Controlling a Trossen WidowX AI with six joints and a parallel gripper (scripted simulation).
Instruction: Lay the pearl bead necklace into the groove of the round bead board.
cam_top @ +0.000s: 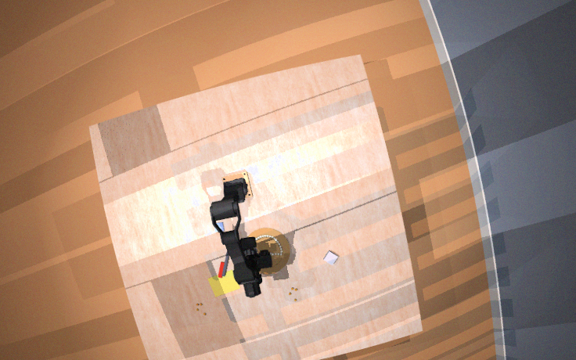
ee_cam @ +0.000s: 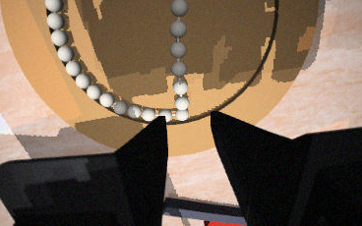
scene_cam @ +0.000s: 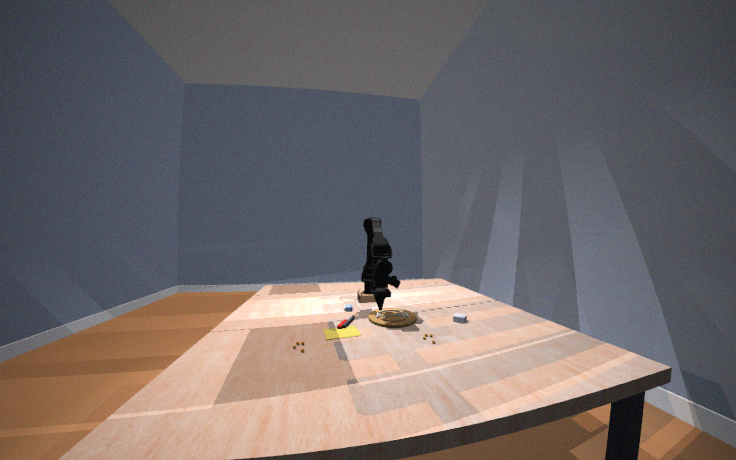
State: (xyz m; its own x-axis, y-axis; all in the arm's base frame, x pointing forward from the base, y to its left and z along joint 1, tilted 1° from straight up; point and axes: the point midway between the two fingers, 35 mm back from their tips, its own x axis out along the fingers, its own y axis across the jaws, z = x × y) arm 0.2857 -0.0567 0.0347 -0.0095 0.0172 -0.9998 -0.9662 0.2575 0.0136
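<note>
Now: the round bead board 1 cm ahead of my gripper tip, 5 cm to the left of it and 3 cm below it. The rest, counted from my gripper tip: blue block: 17 cm behind, 9 cm to the right, 4 cm below; yellow note: 7 cm ahead, 18 cm to the right, 4 cm below; red marker: 15 cm to the right, 4 cm below.
</note>
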